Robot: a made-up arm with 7 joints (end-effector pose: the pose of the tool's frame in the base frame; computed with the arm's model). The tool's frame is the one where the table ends. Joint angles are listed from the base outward.
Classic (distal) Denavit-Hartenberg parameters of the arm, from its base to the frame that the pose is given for. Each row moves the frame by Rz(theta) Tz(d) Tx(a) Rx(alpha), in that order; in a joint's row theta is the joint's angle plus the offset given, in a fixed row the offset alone. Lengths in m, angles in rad.
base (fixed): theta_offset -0.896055, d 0, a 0.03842, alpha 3.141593
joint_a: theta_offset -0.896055, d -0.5, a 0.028, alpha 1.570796
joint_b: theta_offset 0, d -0.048, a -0.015, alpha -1.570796
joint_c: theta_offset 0, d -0.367, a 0.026, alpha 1.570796
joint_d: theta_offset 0, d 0.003, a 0.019, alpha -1.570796
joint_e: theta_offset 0, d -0.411, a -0.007, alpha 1.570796
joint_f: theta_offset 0, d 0.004, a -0.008, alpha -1.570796
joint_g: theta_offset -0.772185, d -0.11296, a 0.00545, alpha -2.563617
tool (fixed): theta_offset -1.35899, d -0.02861, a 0, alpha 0
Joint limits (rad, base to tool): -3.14..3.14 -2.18..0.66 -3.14..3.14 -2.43..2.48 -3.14..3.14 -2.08..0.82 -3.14..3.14
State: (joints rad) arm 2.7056 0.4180 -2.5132 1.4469 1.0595 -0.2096 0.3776
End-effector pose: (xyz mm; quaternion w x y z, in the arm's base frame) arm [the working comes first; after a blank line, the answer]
Working (the frame after each row of the table, in the pose's form):
after base (fixed): 24.0 -30.0 0.0 0.0000 -0.9013 0.4332 0.0000
after joint_a: -1.4 -41.8 500.0 0.1529 -0.1529 0.6904 -0.6904
after joint_b: -9.2 7.5 506.1 0.2026 -0.2116 0.9551 0.0449
after joint_c: -120.4 -61.2 850.0 0.7630 -0.6141 -0.0600 -0.1929
after joint_d: -110.9 -55.6 834.3 0.1411 -0.8482 0.0007 0.5106
after joint_e: 244.3 -148.9 1019.1 0.4210 -0.6136 0.6655 0.0585
after joint_f: 243.9 -140.1 1020.7 0.1804 0.7811 -0.4126 -0.4326
after joint_g: 339.6 -151.4 1080.1 0.8379 0.1530 0.3688 -0.3720

325.1 -136.2 1060.6 0.4180 -0.1127 0.3831 -0.8160
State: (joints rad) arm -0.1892 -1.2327 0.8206 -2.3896 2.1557 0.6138 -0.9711
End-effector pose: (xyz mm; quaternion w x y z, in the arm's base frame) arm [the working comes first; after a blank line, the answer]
Working (the frame after each row of the table, in the pose's form):
after base (fixed): 24.0 -30.0 0.0 0.0000 -0.9013 0.4332 0.0000
after joint_a: 51.5 -24.7 500.0 0.7039 -0.7039 -0.0668 0.0668
after joint_b: 55.6 -72.8 485.8 0.0546 -0.8123 -0.0771 -0.5755
after joint_c: -275.1 -155.5 624.3 0.7462 -0.3508 -0.1786 -0.5369
after joint_d: -291.7 -146.3 621.8 0.1330 -0.1858 -0.3531 0.9073
after joint_e: -117.4 102.4 344.7 0.2385 0.8028 -0.3840 -0.3889
after joint_f: -121.3 110.0 342.1 0.7030 0.2152 -0.2192 -0.6415
after joint_g: -59.7 112.9 247.3 0.2826 0.1243 0.9182 -0.2483

-72.8 128.0 267.8 0.0638 -0.4803 0.7923 -0.3707
